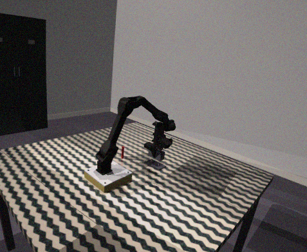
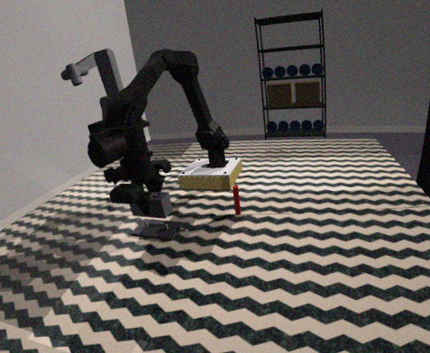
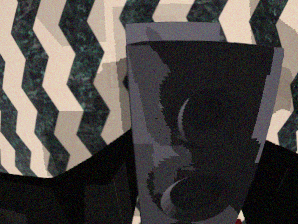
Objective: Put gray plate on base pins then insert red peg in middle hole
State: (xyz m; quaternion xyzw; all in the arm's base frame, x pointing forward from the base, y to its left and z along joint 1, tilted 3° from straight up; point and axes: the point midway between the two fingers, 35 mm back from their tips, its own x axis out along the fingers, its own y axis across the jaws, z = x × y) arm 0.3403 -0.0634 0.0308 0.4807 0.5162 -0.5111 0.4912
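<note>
My gripper tip is 5 cm above the base. Round my gripper tip: red peg (10 cm behind, 19 cm to the left, 2 cm below); gray plate (3 cm above).
</note>
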